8 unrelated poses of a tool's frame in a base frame.
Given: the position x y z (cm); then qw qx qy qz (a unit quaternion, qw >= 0).
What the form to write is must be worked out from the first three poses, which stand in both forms.
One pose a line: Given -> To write
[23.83 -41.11 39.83 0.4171 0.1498 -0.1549 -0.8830] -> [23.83 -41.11 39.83 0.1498 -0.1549 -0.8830 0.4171]
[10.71 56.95 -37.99 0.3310 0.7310 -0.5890 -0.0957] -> [10.71 56.95 -37.99 0.7310 -0.5890 -0.0957 0.3310]
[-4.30 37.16 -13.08 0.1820 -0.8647 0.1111 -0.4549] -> [-4.30 37.16 -13.08 -0.8647 0.1111 -0.4549 0.1820]
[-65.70 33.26 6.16 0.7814 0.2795 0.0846 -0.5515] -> [-65.70 33.26 6.16 0.2795 0.0846 -0.5515 0.7814]
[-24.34 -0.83 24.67 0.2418 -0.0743 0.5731 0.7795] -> [-24.34 -0.83 24.67 -0.0743 0.5731 0.7795 0.2418]
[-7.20 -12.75 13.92 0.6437 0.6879 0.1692 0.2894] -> [-7.20 -12.75 13.92 0.6879 0.1692 0.2894 0.6437]
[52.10 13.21 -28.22 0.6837 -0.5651 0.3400 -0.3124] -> [52.10 13.21 -28.22 -0.5651 0.3400 -0.3124 0.6837]
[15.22 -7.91 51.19 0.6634 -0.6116 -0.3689 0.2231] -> [15.22 -7.91 51.19 -0.6116 -0.3689 0.2231 0.6634]
